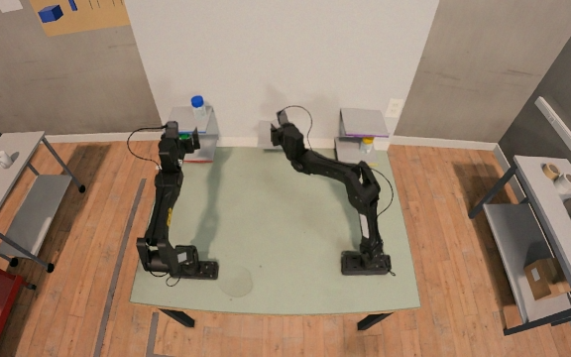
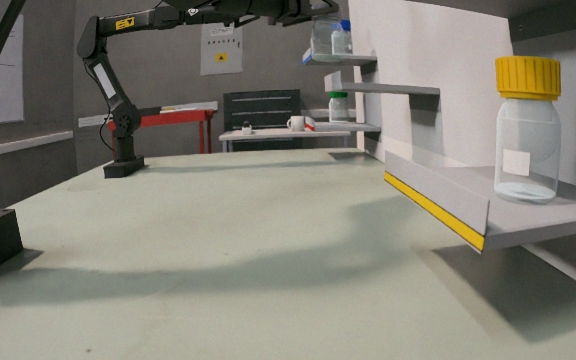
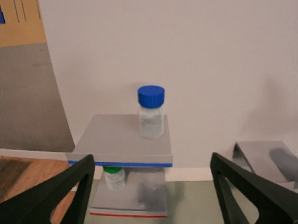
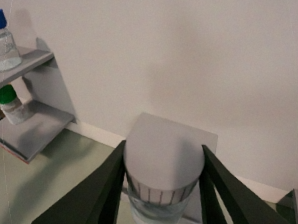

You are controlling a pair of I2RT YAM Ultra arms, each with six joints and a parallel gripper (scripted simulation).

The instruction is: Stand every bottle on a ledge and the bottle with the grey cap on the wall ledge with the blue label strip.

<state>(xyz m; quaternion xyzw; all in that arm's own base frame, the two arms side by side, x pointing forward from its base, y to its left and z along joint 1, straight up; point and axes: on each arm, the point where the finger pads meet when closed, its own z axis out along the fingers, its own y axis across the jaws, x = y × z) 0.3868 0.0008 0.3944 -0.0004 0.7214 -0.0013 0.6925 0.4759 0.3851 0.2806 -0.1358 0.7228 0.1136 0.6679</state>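
The grey-capped bottle is 50 mm below my right hand. From my right hand the other things lie so: yellow-capped bottle (60 mm ahead, 430 mm to the right, 190 mm below); then blue-capped bottle (110 mm ahead, 350 mm to the left); then yellow strip (10 mm behind, 390 mm to the right, 240 mm below).
My left hand is 350 mm to the left of the grey-capped bottle, 140 mm above it and 110 mm short of it. The rest, counted from my left hand: yellow-capped bottle 780 mm to the right, 280 mm below, 180 mm ahead; blue-capped bottle 220 mm ahead, 90 mm below; yellow strip 740 mm to the right, 330 mm below, 100 mm ahead.
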